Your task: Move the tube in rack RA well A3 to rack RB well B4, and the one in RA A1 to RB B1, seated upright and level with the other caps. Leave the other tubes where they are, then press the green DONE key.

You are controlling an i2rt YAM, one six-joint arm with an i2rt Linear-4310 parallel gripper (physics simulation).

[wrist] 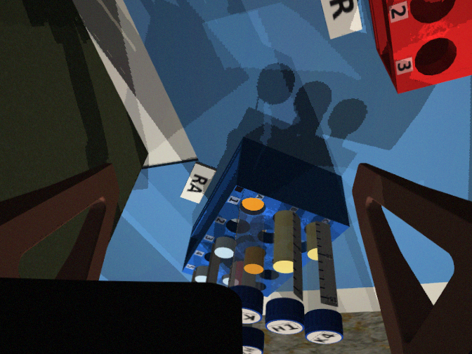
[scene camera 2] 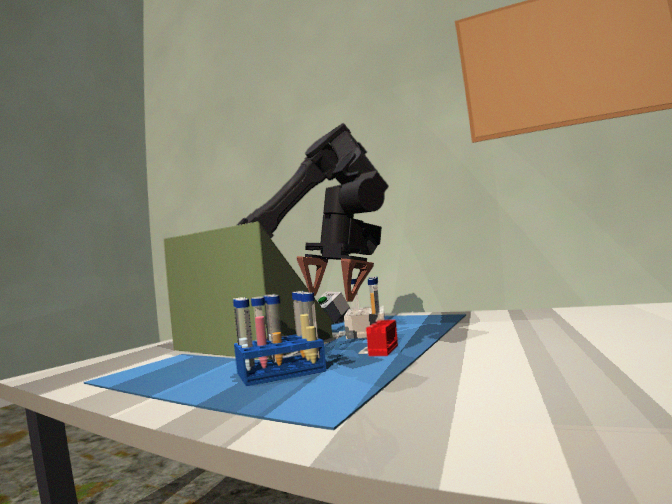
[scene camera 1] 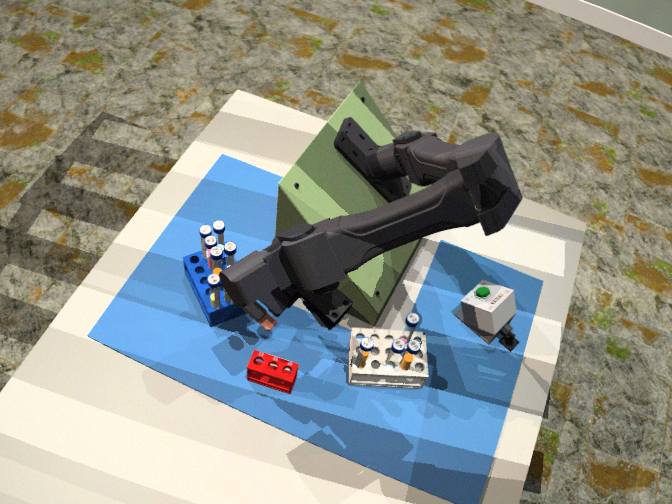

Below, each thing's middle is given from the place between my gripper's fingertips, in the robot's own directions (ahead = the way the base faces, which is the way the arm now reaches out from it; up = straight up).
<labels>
I see the RA label [wrist: 200, 177] 80 mm behind my hand, 90 mm to the right of it and 100 mm below it. Also, from my hand: grey box with green button [scene camera 1: 487, 310] (170 mm behind, 360 mm to the left, 60 mm below).
</labels>
